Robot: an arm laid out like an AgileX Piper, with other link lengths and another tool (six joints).
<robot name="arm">
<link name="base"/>
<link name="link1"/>
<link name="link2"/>
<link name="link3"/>
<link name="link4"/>
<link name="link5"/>
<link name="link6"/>
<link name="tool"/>
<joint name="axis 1" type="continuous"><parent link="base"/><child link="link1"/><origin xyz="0 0 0.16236" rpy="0 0 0"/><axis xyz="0 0 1"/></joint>
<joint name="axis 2" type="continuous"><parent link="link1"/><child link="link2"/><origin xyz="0 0 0" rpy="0 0 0"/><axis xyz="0 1 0"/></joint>
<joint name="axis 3" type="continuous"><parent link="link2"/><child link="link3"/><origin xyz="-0.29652 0 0.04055" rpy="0 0 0"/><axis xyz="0 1 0"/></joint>
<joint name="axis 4" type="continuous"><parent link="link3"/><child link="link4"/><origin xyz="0.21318 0 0.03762" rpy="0 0 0"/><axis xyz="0.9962 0 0.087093"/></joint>
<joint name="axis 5" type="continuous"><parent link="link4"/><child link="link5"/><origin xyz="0 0 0" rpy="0 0 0"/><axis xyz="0 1 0"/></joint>
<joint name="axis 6" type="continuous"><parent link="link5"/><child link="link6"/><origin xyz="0.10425 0 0.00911" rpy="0 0 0"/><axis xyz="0.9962 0 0.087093"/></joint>
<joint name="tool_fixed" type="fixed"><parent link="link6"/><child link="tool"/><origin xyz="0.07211 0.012 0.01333" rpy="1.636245 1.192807 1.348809"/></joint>
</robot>
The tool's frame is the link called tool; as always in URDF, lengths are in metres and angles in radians. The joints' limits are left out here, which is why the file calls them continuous.
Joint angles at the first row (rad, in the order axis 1, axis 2, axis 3, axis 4, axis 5, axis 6):
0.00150 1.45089 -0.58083 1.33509 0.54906 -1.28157
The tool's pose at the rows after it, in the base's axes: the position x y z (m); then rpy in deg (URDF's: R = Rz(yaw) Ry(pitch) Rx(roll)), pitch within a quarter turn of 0, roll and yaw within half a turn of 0:
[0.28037, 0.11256, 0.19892, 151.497, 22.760, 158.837]
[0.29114, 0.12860, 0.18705, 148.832, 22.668, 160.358]
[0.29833, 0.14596, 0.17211, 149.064, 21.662, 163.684]
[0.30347, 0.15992, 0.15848, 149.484, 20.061, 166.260]
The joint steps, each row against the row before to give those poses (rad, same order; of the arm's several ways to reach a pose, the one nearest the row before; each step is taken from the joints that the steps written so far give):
0.00546 0.11160 -0.00071 0.23369 0.05619 -0.23028
0.03842 0.09878 -0.01059 0.15669 0.04407 -0.16987
0.05325 0.08807 -0.03760 0.04001 0.01003 -0.05180
0.03983 0.07251 -0.03964 0.00414 0.00551 -0.00547

